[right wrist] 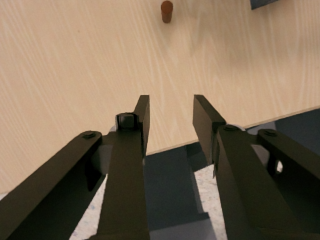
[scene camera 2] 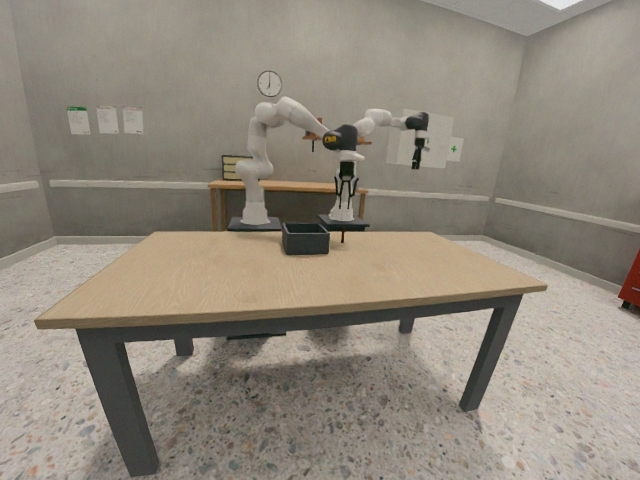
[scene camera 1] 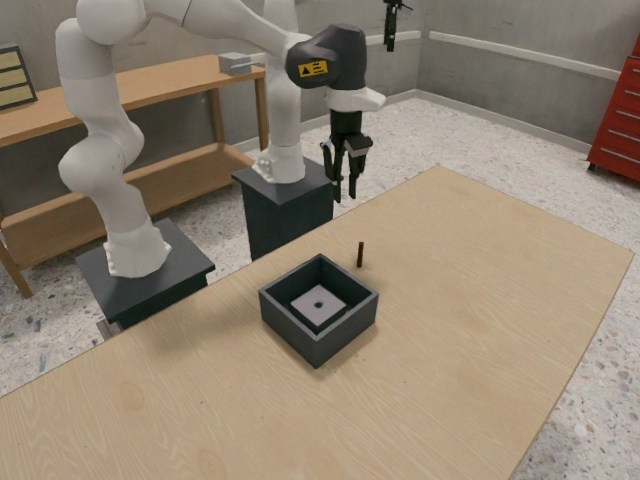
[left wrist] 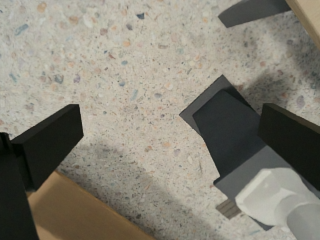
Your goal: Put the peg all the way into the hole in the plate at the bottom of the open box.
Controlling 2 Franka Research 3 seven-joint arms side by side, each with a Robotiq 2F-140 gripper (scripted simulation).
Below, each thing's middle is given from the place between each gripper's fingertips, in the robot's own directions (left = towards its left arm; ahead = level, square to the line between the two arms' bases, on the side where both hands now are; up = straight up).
I see the grey plate [scene camera 1: 317, 309] 110 mm ahead of my right hand [scene camera 1: 344, 199], 270 mm to the right of it and 150 mm below it. From my right hand the other things lie so: dark grey box [scene camera 1: 274, 298] (110 mm ahead, 270 mm to the right, 170 mm below).
My left gripper is now 1050 mm to the left of the grey plate, 430 mm short of it and 370 mm above it. The rest, counted from my left hand: dark grey box 1050 mm to the right, 430 mm ahead, 390 mm below.
